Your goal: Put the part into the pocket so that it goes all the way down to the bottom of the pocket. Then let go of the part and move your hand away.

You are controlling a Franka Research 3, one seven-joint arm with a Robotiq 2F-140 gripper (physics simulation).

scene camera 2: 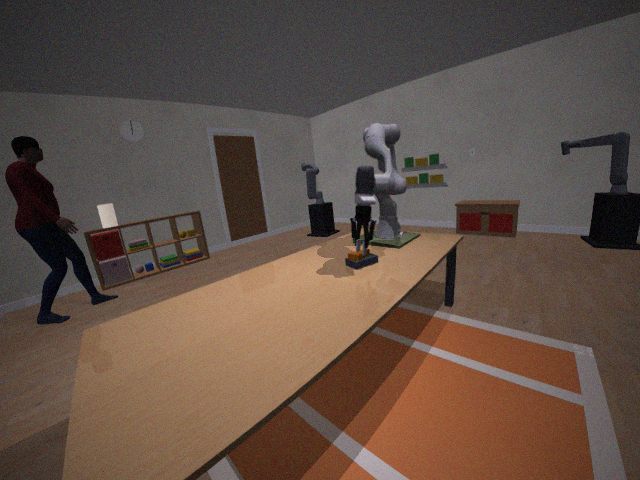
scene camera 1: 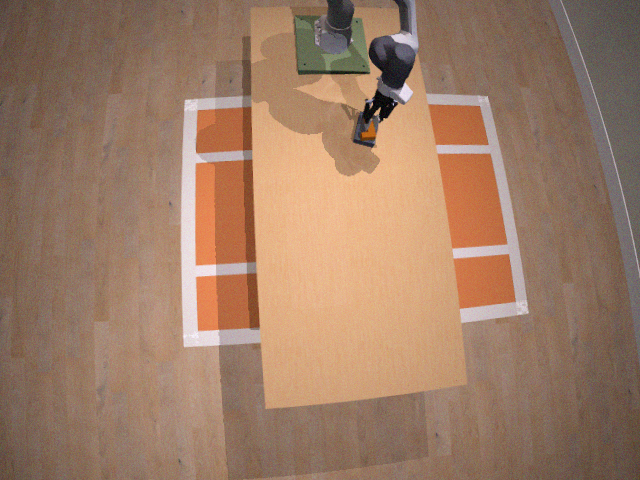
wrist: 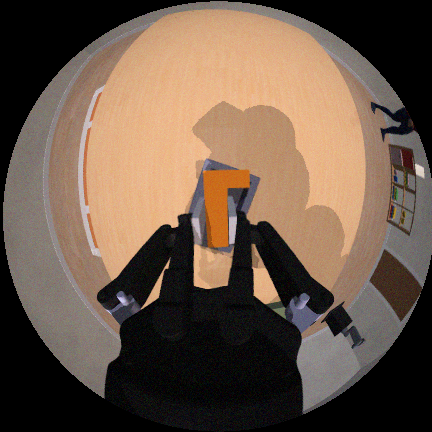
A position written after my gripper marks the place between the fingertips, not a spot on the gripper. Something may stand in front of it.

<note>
My gripper [scene camera 2: 361, 253] grips an orange L-shaped part [wrist: 215, 182], which still rests on a pocket block [wrist: 242, 196].
My gripper also shows in scene camera 1 [scene camera 1: 369, 127] and in the wrist view [wrist: 216, 206].
</note>
